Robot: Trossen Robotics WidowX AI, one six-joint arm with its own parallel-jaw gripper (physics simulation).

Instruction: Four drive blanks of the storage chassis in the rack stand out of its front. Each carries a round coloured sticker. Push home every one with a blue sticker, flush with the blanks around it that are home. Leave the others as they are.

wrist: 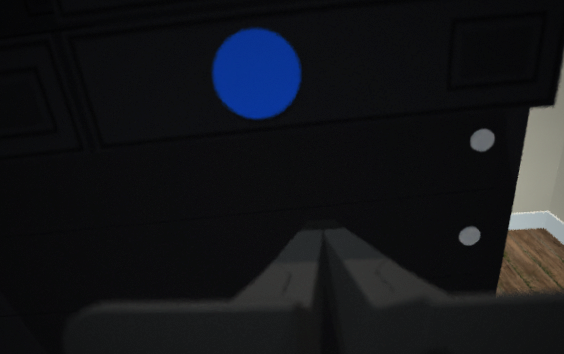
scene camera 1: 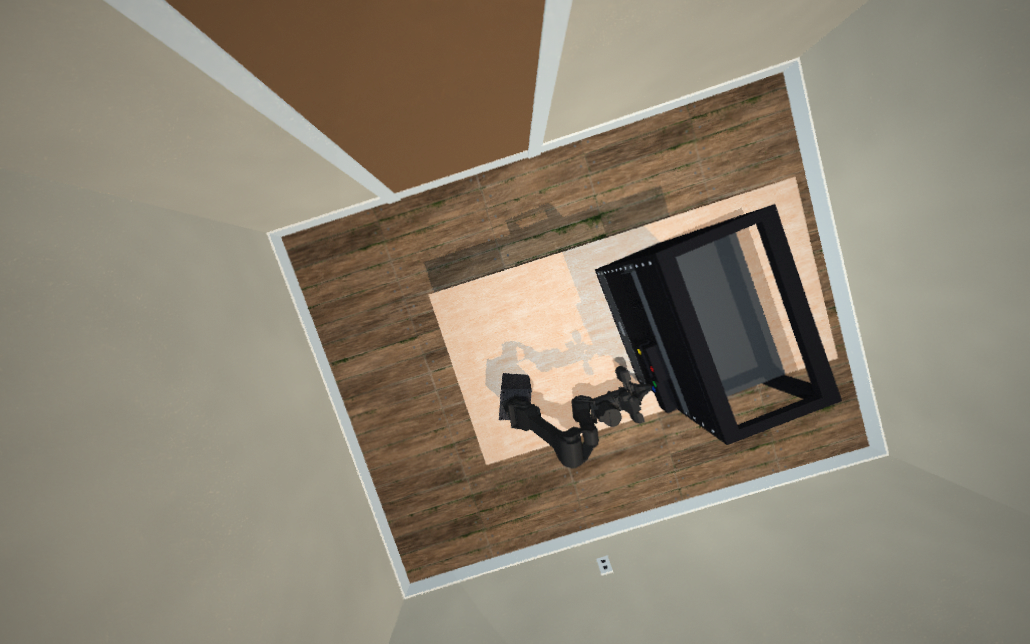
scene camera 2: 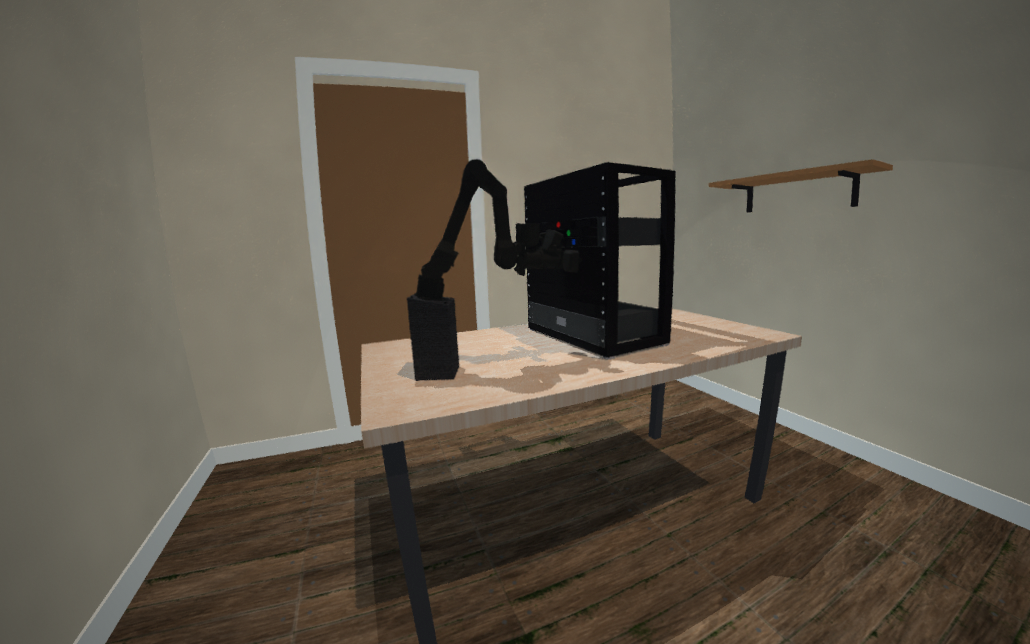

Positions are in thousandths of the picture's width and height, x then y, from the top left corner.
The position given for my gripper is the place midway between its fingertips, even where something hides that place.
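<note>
There is a rack (scene camera 1: 672, 460), and I see it in the wrist view (wrist: 357, 626) and in scene camera 2 (scene camera 2: 566, 479) as well. My gripper (scene camera 1: 634, 599) is visible too, and the wrist view also shows the gripper (wrist: 568, 657).
</note>
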